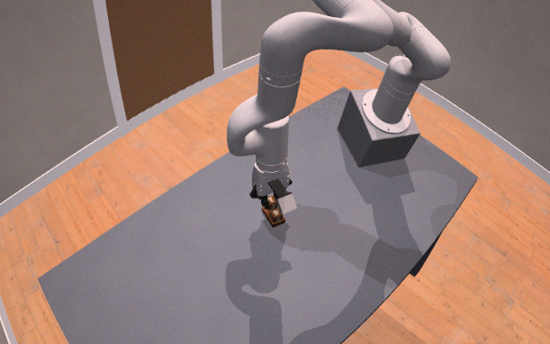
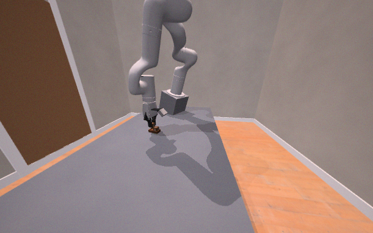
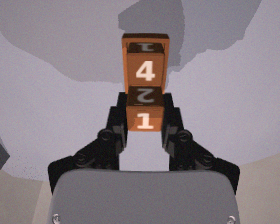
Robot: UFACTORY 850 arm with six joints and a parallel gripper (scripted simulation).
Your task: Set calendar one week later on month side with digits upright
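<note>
My hand is 50 mm above the brown wooden calendar tray and 20 mm to the right of it. Round my hand: number cube: 10 mm below.
</note>
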